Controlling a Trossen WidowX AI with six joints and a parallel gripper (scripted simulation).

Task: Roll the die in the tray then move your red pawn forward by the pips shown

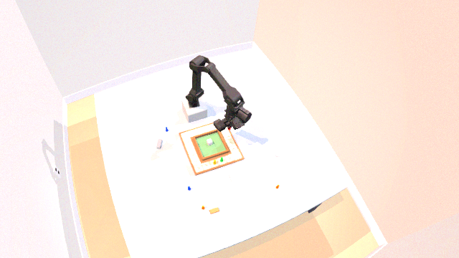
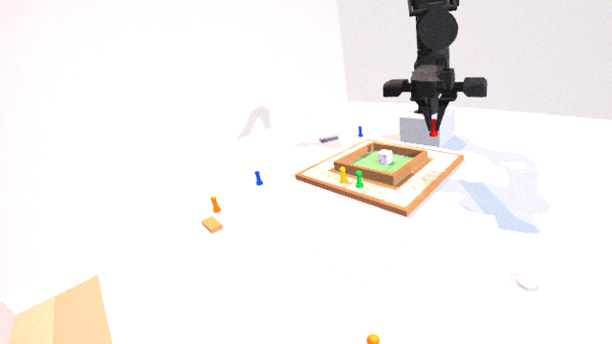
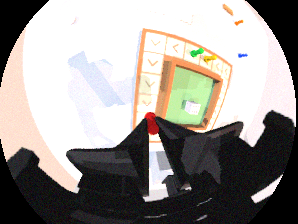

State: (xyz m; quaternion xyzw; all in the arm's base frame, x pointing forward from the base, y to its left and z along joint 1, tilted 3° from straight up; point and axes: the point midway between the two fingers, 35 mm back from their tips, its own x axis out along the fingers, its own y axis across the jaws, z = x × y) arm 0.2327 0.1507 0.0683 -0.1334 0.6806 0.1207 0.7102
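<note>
The die lies 2 cm ahead of my gripper tip, 11 cm to the right of it and 8 cm below it. Round my gripper tip: tray 3 cm ahead, 11 cm to the right, 10 cm below; then green pawn 14 cm ahead, 8 cm to the right, 7 cm below; then red pawn 1 cm above.
</note>
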